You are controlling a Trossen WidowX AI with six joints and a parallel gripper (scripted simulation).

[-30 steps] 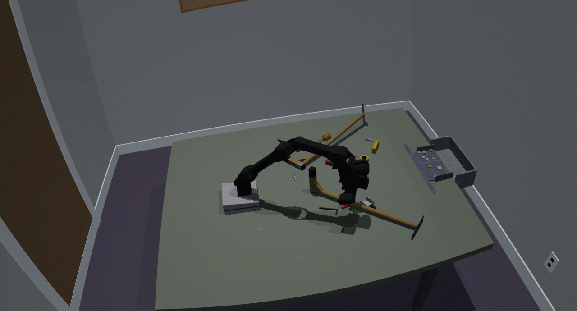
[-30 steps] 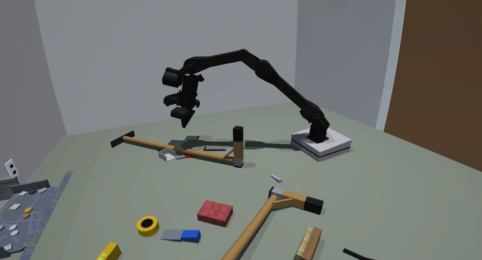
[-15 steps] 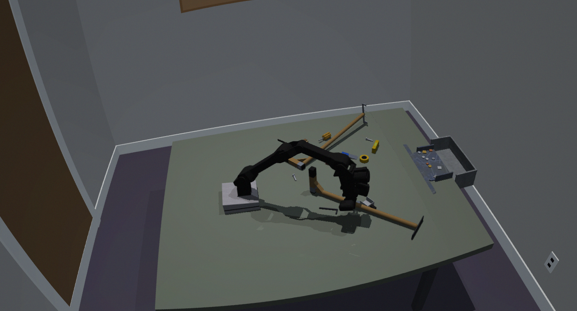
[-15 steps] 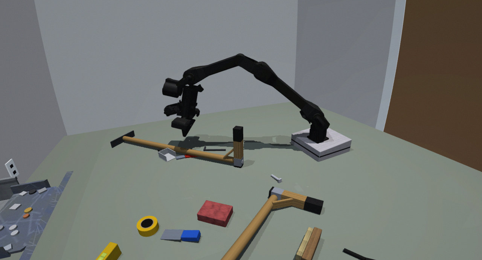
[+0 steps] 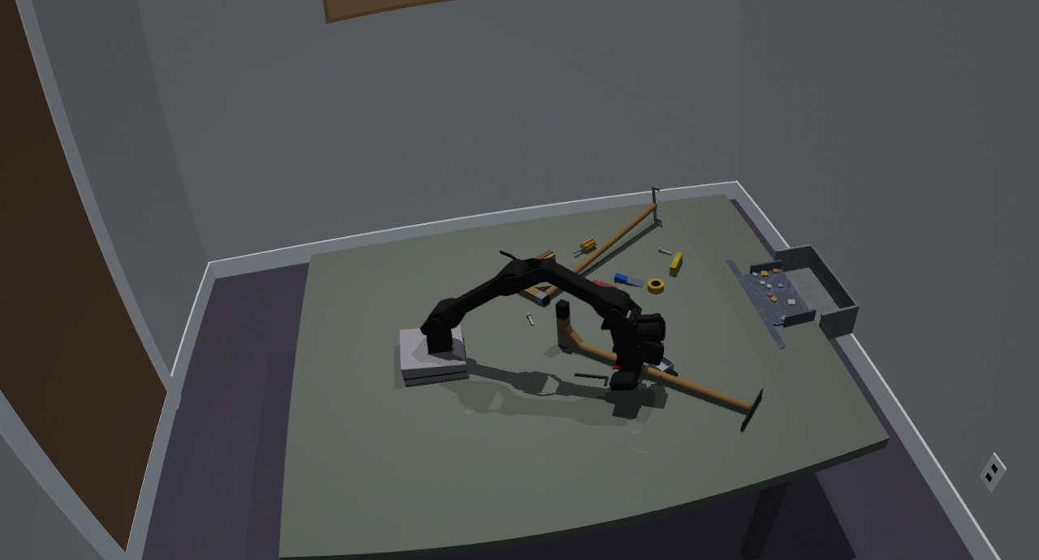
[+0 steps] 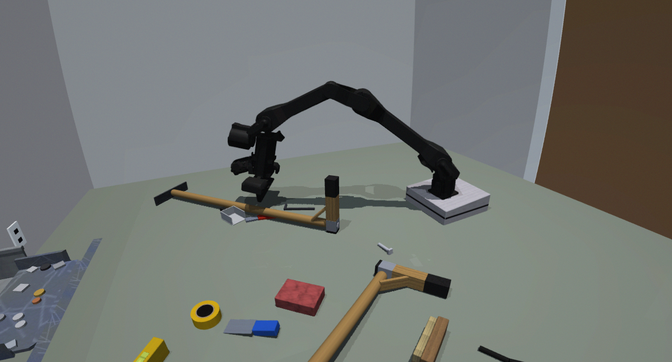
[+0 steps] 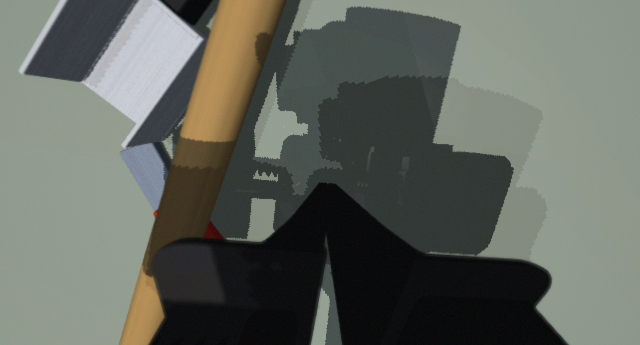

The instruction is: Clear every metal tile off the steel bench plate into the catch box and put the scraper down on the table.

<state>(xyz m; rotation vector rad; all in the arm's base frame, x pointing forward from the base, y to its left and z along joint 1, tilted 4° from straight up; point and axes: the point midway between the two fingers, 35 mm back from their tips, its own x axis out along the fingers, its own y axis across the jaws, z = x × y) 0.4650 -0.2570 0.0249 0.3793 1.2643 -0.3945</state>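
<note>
The long scraper is 6 cm ahead of my gripper tip, 2 cm to the left of it and 5 cm above it. From my gripper tip the other things lie so: hex key (8 cm behind, 6 cm to the left, 1 cm below); metal bracket (10 cm ahead, 3 cm to the left); red block (2 cm ahead, 42 cm to the left).
</note>
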